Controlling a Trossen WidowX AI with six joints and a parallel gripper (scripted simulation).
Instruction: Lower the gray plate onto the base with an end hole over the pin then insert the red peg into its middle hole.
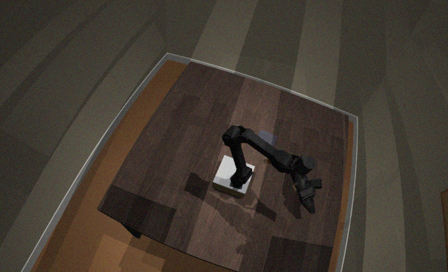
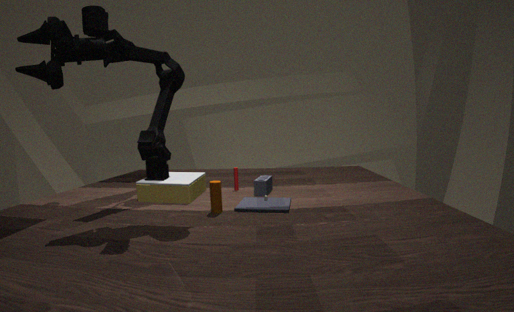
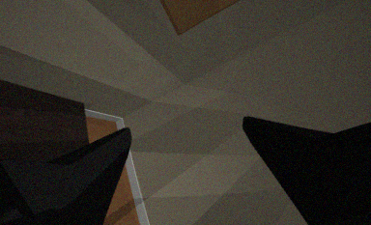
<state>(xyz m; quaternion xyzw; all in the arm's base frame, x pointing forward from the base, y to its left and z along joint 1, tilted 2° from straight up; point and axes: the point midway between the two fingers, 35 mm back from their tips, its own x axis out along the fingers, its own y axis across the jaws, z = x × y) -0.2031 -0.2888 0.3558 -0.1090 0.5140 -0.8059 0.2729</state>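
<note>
The gray plate lies 570 mm ahead of my gripper tip, 370 mm below it and 360 mm to the left of it. Round my gripper tip: red peg (480 mm ahead, 420 mm to the left, 370 mm below); orange cylinder (440 mm ahead, 370 mm below, 170 mm to the left); dark base (570 mm ahead, 400 mm below, 230 mm to the left).
</note>
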